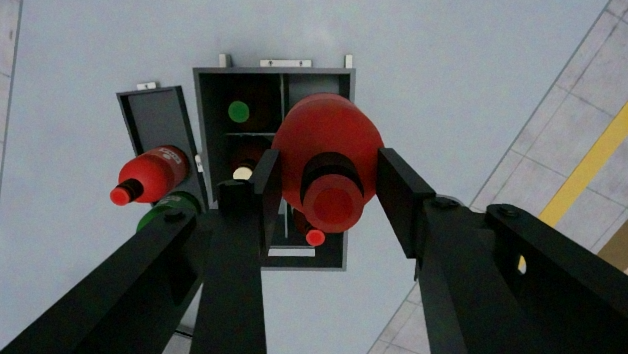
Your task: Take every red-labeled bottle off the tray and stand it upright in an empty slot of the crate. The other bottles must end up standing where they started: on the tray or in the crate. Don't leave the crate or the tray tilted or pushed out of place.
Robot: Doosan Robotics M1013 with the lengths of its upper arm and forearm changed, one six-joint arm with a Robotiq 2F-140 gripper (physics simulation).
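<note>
My gripper (329, 171) is shut on a red bottle (325, 125) with a red cap, held upright above the right part of the dark crate (250, 70). The held bottle hides much of the crate's right column; its base is hidden. A bit of the back right slot's pale floor shows. In the crate, a green-capped bottle (238, 111) stands back left, a cream-capped bottle (242, 173) in front of it, and a red-capped bottle (315, 237) front right. On the tray (157, 117), left of the crate, stand a red bottle (152, 172) and a green bottle (177, 201), partly hidden by my finger.
White blocks (285, 63) lie along the crate's far side. Another small white block (146, 86) is at the tray's far end, and one (199, 163) sits between tray and crate. The table edge runs diagonally at the right, with tiled floor and a yellow stripe (575, 180) beyond.
</note>
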